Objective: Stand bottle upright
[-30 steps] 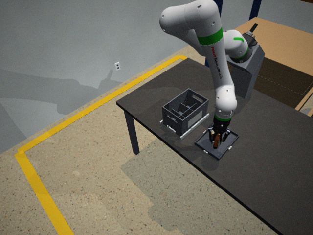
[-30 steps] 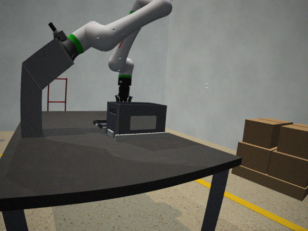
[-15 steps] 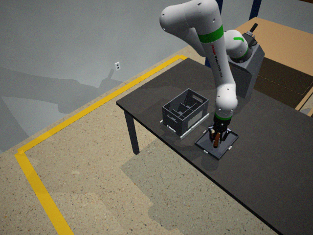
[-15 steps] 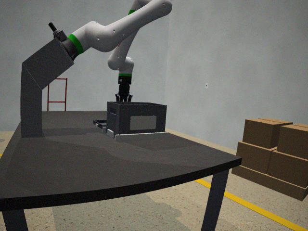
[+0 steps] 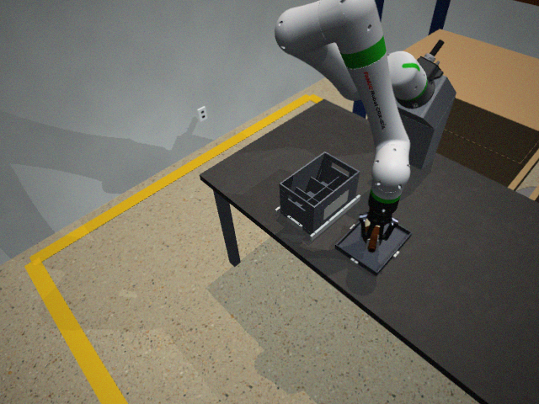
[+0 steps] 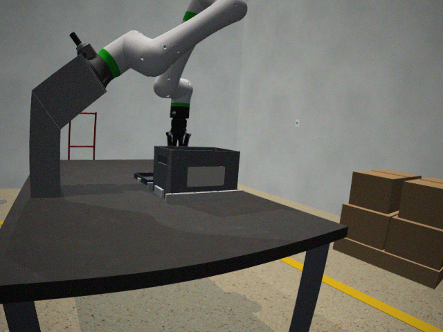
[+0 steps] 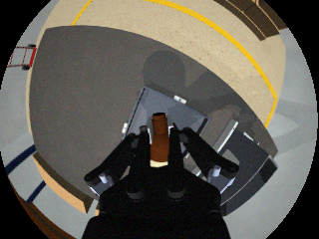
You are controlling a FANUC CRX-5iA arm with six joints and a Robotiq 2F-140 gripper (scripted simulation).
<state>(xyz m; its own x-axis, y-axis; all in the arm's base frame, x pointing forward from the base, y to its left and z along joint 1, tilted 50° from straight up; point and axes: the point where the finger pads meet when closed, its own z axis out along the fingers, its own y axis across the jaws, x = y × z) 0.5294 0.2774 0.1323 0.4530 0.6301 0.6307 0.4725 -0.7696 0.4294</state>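
Right now my hand is 40 mm to the left of the brown bottle, 40 mm past it and 20 mm above it. Round my hand: dark crate 320 mm to the right, 10 mm ahead; then dark tray 80 mm below, 60 mm behind, 40 mm to the right.
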